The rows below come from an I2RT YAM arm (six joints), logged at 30 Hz.
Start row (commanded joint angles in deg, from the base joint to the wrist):
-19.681 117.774 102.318 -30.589 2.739 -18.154
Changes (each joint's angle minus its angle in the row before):
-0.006 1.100 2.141 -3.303 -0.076 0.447
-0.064 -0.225 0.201 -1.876 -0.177 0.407
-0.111 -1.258 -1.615 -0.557 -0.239 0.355
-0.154 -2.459 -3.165 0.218 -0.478 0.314
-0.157 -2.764 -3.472 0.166 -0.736 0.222
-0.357 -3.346 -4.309 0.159 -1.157 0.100
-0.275 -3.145 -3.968 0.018 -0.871 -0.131
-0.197 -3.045 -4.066 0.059 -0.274 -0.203
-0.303 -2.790 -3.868 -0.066 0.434 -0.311
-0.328 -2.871 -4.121 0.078 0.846 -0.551
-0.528 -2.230 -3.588 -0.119 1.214 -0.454
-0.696 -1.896 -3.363 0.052 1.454 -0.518
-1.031 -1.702 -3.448 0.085 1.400 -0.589
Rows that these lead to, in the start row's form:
-19.687 118.874 104.459 -33.892 2.663 -17.707
-19.751 118.649 104.660 -35.768 2.486 -17.300
-19.862 117.391 103.045 -36.325 2.247 -16.945
-20.016 114.932 99.880 -36.107 1.769 -16.631
-20.173 112.168 96.408 -35.941 1.033 -16.409
-20.530 108.822 92.099 -35.782 -0.124 -16.309
-20.805 105.677 88.131 -35.764 -0.995 -16.440
-21.002 102.632 84.065 -35.705 -1.269 -16.643
-21.305 99.842 80.197 -35.771 -0.835 -16.954
-21.633 96.971 76.076 -35.693 0.011 -17.505
-22.161 94.741 72.488 -35.812 1.225 -17.959
-22.857 92.845 69.125 -35.760 2.679 -18.477
-23.888 91.143 65.677 -35.675 4.079 -19.066

